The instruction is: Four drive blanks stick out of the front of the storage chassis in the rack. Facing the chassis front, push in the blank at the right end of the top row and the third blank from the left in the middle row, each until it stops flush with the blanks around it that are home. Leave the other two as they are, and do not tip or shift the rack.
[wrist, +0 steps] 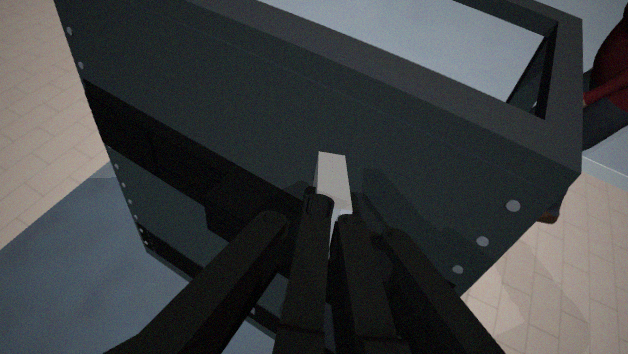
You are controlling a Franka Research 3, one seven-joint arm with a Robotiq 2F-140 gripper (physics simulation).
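Observation:
My gripper [327, 174] is shut and empty, its pale fingertips together in front of a broad dark panel of the rack [395, 92]. Whether the tips touch the panel cannot be told. The rack's top frame runs across the upper part of the wrist view, down to a corner at the right. Below the panel is a black recess, partly behind the gripper's linkages, with more dark panels under it. The storage chassis and its four protruding drive blanks cannot be made out; shadow and the gripper's dark links hide part of the rack's face.
Round pale fasteners [513, 205] line the panel's side edges. A person in a red top [612, 62] stands behind the rack at the right edge. Tan tiled floor [530, 280] shows at the lower right and upper left, and a blue-grey surface [55, 260] lies at the lower left.

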